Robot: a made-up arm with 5 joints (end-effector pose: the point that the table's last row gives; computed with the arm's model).
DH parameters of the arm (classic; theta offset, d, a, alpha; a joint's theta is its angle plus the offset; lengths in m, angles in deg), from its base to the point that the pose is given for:
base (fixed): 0 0.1 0.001 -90
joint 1: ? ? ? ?
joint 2: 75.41 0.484 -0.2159 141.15
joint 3: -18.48 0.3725 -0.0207 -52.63
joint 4: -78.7 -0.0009 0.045 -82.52
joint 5: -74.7 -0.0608 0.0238 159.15
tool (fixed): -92.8 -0.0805 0 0
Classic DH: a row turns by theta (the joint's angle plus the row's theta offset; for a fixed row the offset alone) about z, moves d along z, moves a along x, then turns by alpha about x.
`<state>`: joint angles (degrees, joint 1 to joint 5).
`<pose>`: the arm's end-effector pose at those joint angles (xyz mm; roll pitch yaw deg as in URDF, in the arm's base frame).
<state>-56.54 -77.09 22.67 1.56 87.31</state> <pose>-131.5 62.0 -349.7 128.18 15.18 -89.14</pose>
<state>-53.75 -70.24 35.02 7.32 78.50</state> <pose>-124.9 91.6 -309.1 114.14 4.91 -95.05</pose>
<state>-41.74 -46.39 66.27 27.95 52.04</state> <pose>-75.2 161.6 -198.2 70.91 -21.77 -83.92</pose>
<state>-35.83 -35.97 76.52 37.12 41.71</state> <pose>-46.8 174.9 -166.9 51.88 -23.05 -69.65</pose>
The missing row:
joint 1: 0 -0.136 -0.242 -90
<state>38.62 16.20 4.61 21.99 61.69</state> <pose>-106.1 52.1 11.3 90.42 -49.68 147.39</pose>
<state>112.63 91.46 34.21 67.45 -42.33</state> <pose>-182.9 -363.0 175.9 -124.64 -24.00 -46.75</pose>
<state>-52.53 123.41 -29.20 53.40 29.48</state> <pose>38.8 -386.8 -93.0 -8.11 -52.51 98.43</pose>
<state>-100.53 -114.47 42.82 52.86 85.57</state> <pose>285.7 -68.6 -362.1 121.78 -38.68 -111.77</pose>
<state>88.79 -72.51 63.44 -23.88 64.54</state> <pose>-128.6 89.6 512.8 -9.12 20.08 -86.39</pose>
